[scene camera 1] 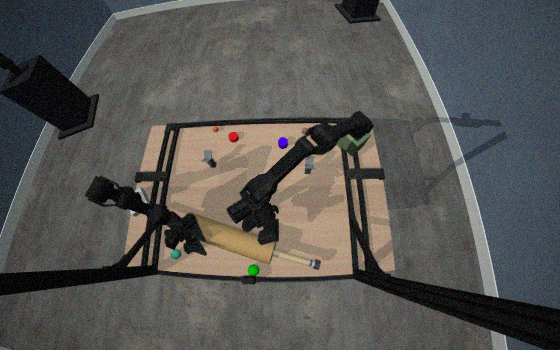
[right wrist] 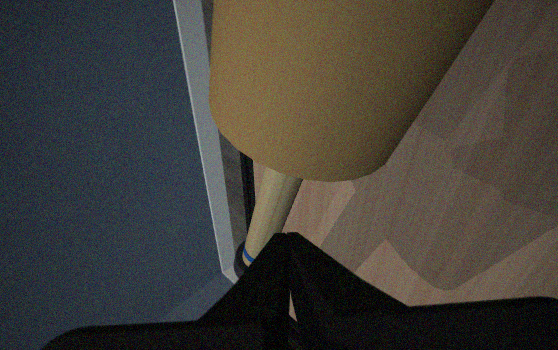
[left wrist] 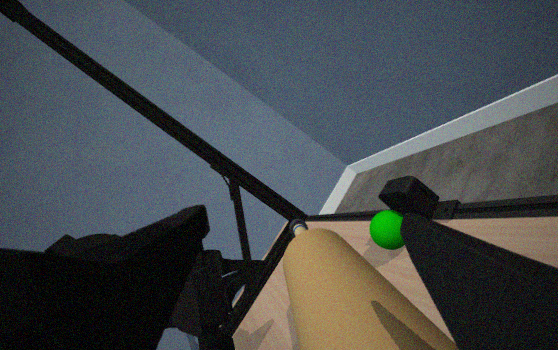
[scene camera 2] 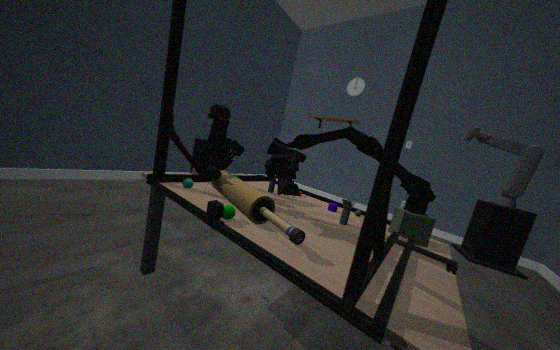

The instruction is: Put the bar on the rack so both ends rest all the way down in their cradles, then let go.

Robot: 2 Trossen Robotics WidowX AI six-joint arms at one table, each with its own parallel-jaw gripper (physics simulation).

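Places are measured from the left arm's base along level axes (x ahead, y left, z up), in millimetres.
Where they show: left gripper, fingertip midpoint: (scene camera 1: 205, 248) (left wrist: 305, 219) (scene camera 2: 226, 161); right gripper, fingertip midpoint: (scene camera 1: 277, 240) (right wrist: 285, 244) (left wrist: 262, 262) (scene camera 2: 279, 193); left arm's base, origin of the base link: (scene camera 2: 204, 169); right arm's base, origin of the base link: (scene camera 1: 356, 132) (scene camera 2: 414, 212).
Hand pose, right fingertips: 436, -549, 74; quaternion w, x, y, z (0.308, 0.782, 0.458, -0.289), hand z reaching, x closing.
Things, the pixels of their top centre, and the offset from my right fingertips, as dx, dy, dz. "*": a spot on its surface instead. Level surfaces: height alone.
- dark cap, surface spot: (scene camera 2: 296, 235) (scene camera 1: 318, 268) * +55, -181, -52
- wooden table, its level: dz -109
- green ball, middle of its top: (left wrist: 375, 218) (scene camera 2: 229, 205) (scene camera 1: 252, 270) -148, -29, -62
- teal ball, middle of its top: (scene camera 1: 173, 254) (scene camera 2: 188, 178) -386, +219, -65
- red ball, middle of its top: (scene camera 1: 233, 135) +133, +526, -84
- purple ball, middle of its top: (scene camera 1: 282, 141) +298, +342, -74
The bar (scene camera 1: 235, 239) (scene camera 2: 242, 196) (left wrist: 339, 294) (right wrist: 309, 82) is a thick tan roller with a thin handle that ends in a blue ring and a dark cap (scene camera 1: 315, 264) (scene camera 2: 296, 235). It lies slanted on the wooden table (scene camera 1: 322, 226) near the front edge. The rack's two grey cradles (scene camera 1: 208, 157) (scene camera 1: 309, 163) stand apart at the back, both empty. My left gripper (scene camera 1: 187, 241) (scene camera 2: 217, 171) (left wrist: 305, 219) is open, with its fingers on either side of the bar's left end. My right gripper (scene camera 1: 268, 234) (scene camera 2: 283, 184) (right wrist: 285, 244) is shut and empty, at the far side of the thick part near its right end.
A black frame (scene camera 1: 295, 278) (scene camera 2: 387, 157) runs around the table. A green ball (scene camera 1: 253, 269) (scene camera 2: 228, 211) (left wrist: 386, 229) lies beside a black clamp (scene camera 1: 249, 280) at the front edge. A teal ball (scene camera 1: 176, 253), a red ball (scene camera 1: 233, 136), a purple ball (scene camera 1: 282, 142) and a green box (scene camera 1: 353, 142) also sit on the table.
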